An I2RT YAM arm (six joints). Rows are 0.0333 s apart.
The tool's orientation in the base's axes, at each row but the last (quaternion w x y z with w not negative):
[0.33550, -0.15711, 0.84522, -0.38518]
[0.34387, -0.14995, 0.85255, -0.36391]
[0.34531, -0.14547, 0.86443, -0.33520]
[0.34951, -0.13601, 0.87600, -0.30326]
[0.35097, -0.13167, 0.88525, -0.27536]
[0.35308, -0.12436, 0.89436, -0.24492]
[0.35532, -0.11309, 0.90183, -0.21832]
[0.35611, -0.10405, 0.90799, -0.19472]
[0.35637, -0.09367, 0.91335, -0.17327]
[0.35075, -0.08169, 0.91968, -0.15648]
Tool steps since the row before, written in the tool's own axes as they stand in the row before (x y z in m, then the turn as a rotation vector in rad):
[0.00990, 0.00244, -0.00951, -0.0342, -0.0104, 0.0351]
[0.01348, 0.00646, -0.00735, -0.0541, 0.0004, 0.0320]
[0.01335, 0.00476, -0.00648, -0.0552, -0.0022, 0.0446]
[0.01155, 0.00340, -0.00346, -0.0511, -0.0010, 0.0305]
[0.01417, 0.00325, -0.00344, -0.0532, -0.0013, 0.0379]
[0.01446, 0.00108, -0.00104, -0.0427, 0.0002, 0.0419]
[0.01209, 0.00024, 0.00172, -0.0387, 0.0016, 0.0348]
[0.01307, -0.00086, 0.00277, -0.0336, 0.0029, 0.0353]
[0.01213, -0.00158, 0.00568, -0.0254, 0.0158, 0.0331]
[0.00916, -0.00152, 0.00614, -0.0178, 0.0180, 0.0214]
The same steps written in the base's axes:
[-0.01374, 0.00160, -0.00172, 0.0490, -0.0080, 0.0063]
[-0.01483, 0.00144, -0.00744, 0.0611, 0.0111, 0.0096]
[-0.01420, 0.00015, -0.00643, 0.0707, 0.0037, 0.0051]
[-0.01079, -0.00104, -0.00627, 0.0579, 0.0089, 0.0103]
[-0.01270, -0.00204, -0.00759, 0.0646, 0.0067, 0.0071]
[-0.01118, -0.00444, -0.00816, 0.0597, 0.0024, -0.0022]
[-0.00755, -0.00467, -0.00839, 0.0519, 0.0044, -0.0006]
[-0.00753, -0.00583, -0.00941, 0.0485, 0.0038, -0.0045]
[-0.00488, -0.00645, -0.01079, 0.0404, 0.0138, -0.0131]
[-0.00260, -0.00522, -0.00948, 0.0268, 0.0166, -0.0103]

